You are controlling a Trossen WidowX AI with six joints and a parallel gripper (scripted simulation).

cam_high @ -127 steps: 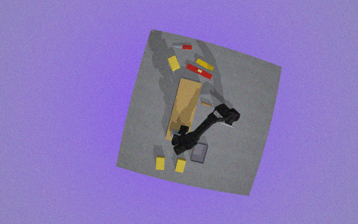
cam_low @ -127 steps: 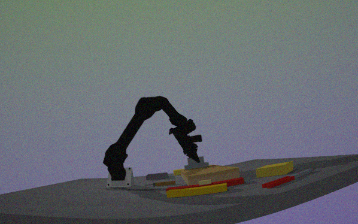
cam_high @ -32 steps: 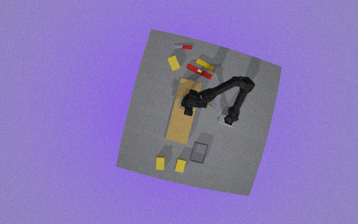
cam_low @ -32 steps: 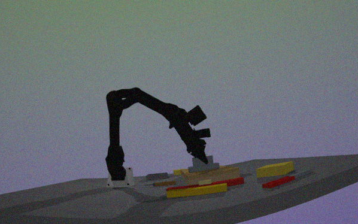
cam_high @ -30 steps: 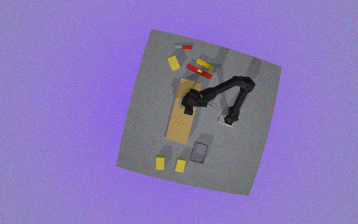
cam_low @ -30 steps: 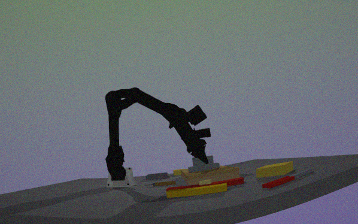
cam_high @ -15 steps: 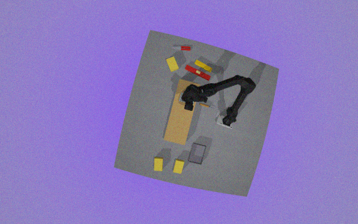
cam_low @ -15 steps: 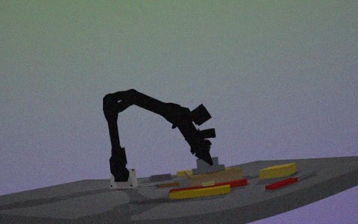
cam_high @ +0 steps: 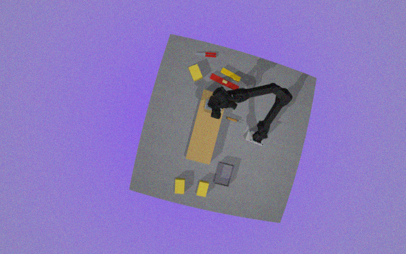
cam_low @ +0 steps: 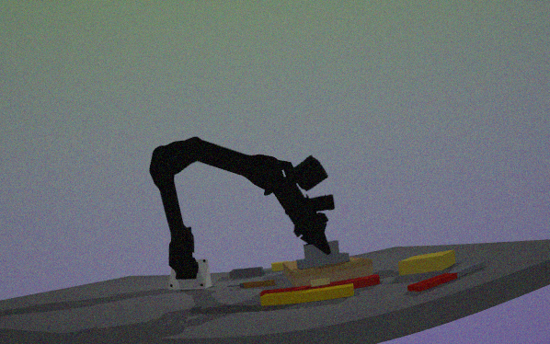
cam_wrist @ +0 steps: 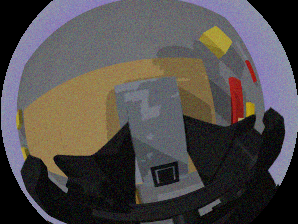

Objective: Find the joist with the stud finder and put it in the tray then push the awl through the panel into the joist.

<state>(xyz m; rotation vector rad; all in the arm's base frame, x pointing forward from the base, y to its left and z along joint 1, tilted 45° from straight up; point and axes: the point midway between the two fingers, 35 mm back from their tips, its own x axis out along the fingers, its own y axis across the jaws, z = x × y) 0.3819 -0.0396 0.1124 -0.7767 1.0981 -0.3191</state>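
Right now my gripper tip is 450 mm to the right of the grey tray, 280 mm past it and 50 mm above it. Also, from my gripper tip: stud finder 30 mm behind, 20 mm above; then awl 210 mm behind, 60 mm below, 30 mm to the left; then red level 210 mm to the right, 50 mm below, 30 mm behind.
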